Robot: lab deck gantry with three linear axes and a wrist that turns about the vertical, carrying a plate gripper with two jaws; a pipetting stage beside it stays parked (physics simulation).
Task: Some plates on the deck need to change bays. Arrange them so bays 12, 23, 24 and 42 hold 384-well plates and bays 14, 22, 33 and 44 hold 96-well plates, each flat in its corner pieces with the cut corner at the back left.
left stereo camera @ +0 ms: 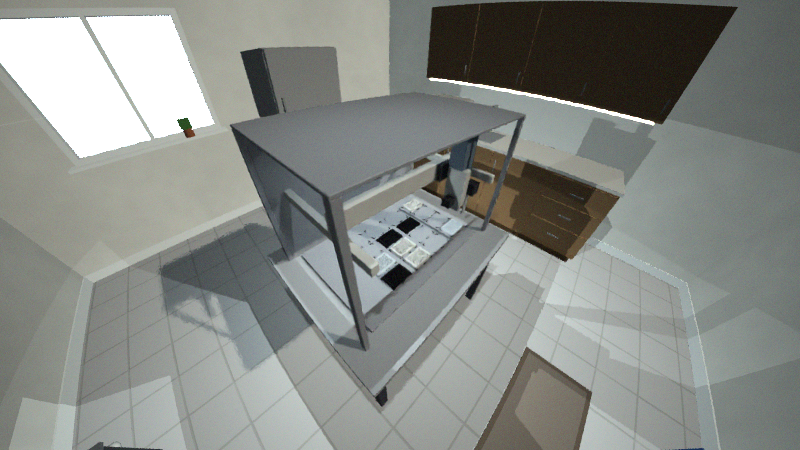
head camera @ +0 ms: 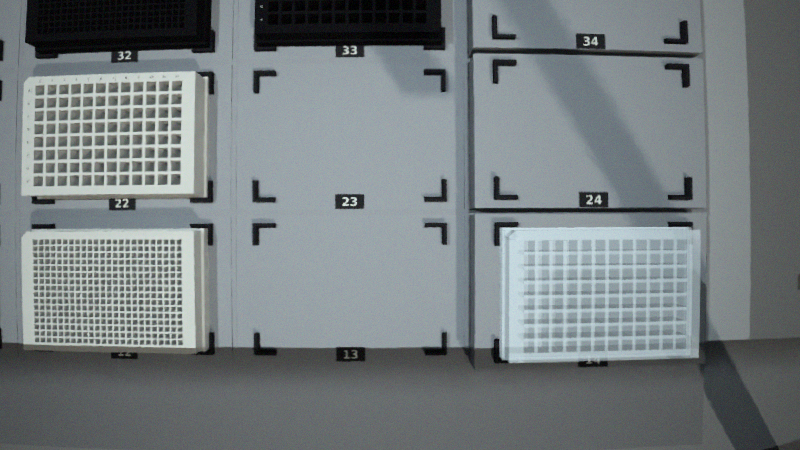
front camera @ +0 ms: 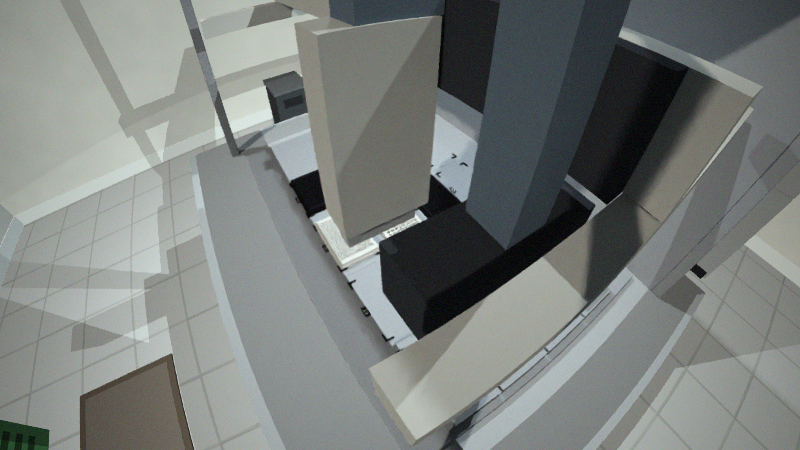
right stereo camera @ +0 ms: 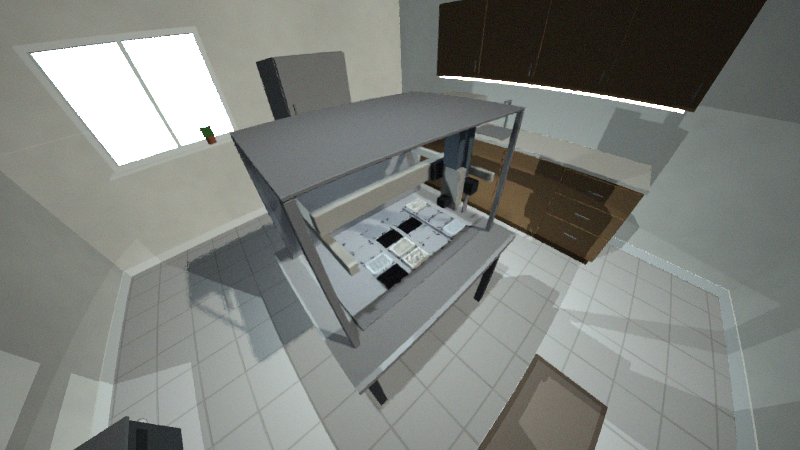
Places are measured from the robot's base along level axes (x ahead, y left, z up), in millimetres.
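Where they show: robot's base, link origin: [left stereo camera: 393, 289] [front camera: 290, 184] [right stereo camera: 388, 289].
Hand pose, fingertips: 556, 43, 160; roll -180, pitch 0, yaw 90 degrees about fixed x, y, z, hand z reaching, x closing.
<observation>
Things, the pixels of their centre, and the offset from my fingertips, as dx, dy, dz. "pt": a spot on its surface instead.
- white 96-well plate, body centre: [head camera: 114, 136] [front camera: 391, 215] [right stereo camera: 402, 247] [left stereo camera: 403, 247] -328, +107, -153
- white 384-well plate, body centre: [head camera: 114, 290] [front camera: 345, 236] [right stereo camera: 416, 257] [left stereo camera: 417, 257] -328, +0, -153
- clear 96-well plate, surface spot: [head camera: 693, 296] pt +58, -1, -131
- black 384-well plate, surface spot: [head camera: 111, 41] pt -329, +173, -149
- black 96-well plate, surface spot: [head camera: 346, 39] pt -165, +173, -154
- white plate, body centre: [right stereo camera: 416, 205] [left stereo camera: 412, 205] +0, +321, -138
- clear plate, body centre: [left stereo camera: 381, 263] [right stereo camera: 379, 263] -492, +107, -153
- black plate, body centre: [front camera: 315, 190] [left stereo camera: 396, 275] [right stereo camera: 392, 275] -492, +0, -153
My gripper's black body [front camera: 441, 257] hangs above the front right of the deck; it hides its jaws in the front view. In the stereo views my gripper [left stereo camera: 463, 205] [right stereo camera: 464, 204] is too small to tell its opening. In the head view, a white 96-well plate [head camera: 198, 139] sits in bay 22, a white 384-well plate [head camera: 193, 291] in bay 12 and a clear 96-well plate [head camera: 693, 296] at bay 14, all with the cut corner back left. A black 384-well plate [head camera: 111, 41] is in bay 32, a black 96-well plate [head camera: 346, 39] in bay 33, both cropped. Bays 23 and 24 are empty.
A white plate [left stereo camera: 412, 205] [right stereo camera: 415, 205] stands at the back right. A clear plate [left stereo camera: 384, 261] [right stereo camera: 379, 263] and a black plate [left stereo camera: 396, 276] [right stereo camera: 392, 275] lie at the left end. A beige column [front camera: 380, 123] blocks part of the front view.
</observation>
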